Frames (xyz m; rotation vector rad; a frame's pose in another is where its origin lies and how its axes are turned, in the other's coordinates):
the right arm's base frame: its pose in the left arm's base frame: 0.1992 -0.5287 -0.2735 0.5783 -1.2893 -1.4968
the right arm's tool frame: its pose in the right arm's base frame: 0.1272 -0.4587 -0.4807 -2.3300 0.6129 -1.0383
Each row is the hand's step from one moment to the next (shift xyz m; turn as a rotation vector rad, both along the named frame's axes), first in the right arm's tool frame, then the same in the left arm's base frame.
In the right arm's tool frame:
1: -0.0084 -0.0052 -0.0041 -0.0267 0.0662 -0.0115
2: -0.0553 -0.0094 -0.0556 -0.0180 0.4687 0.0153
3: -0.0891 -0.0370 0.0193 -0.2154 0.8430 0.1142
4: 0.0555 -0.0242 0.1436 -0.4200 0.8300 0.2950
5: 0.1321 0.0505 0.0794 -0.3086 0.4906 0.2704
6: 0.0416 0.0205 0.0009 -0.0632 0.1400 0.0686
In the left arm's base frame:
1: 0.0047 0.0078 0.0056 0.0399 0.0095 -0.0595
2: 0.0291 0.0732 0.0061 0.1598 -0.0856 -0.4329
3: 0.0754 0.0225 0.0591 0.4800 -0.1631 -0.7163
4: -0.0109 -0.1477 0.0486 0.7183 -0.2475 -0.6124
5: -0.0783 -0.1309 -0.0550 0.5097 -0.2107 -0.3237
6: -0.0311 -0.0201 -0.0280 0.1203 -0.0618 -0.1000

